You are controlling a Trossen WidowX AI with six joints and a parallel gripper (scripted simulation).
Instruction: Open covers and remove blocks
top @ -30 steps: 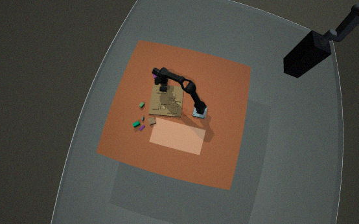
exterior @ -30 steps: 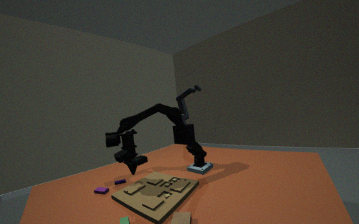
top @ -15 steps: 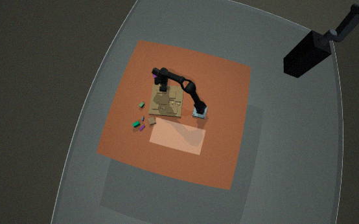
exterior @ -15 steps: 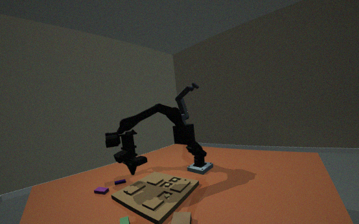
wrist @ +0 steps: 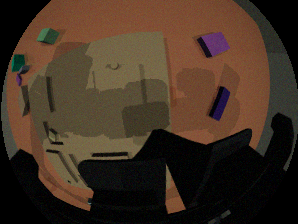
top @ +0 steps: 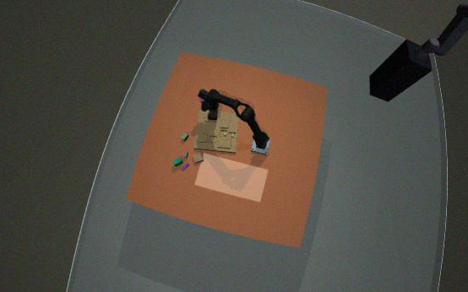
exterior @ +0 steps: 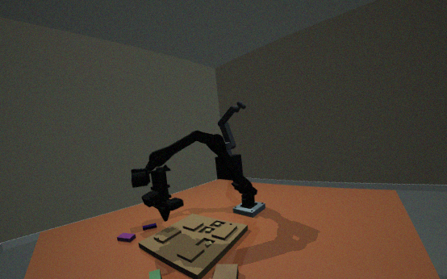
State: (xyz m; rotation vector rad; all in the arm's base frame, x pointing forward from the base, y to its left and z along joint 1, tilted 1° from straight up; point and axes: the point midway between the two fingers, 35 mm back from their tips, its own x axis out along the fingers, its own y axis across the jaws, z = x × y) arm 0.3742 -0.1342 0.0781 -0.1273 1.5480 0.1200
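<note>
The tan puzzle board is 12 cm to the left of my gripper tip, 5 cm below it and 5 cm behind it. From my gripper tip the other things lie so: dark purple block (13 cm to the right, 6 cm below, 3 cm ahead).
</note>
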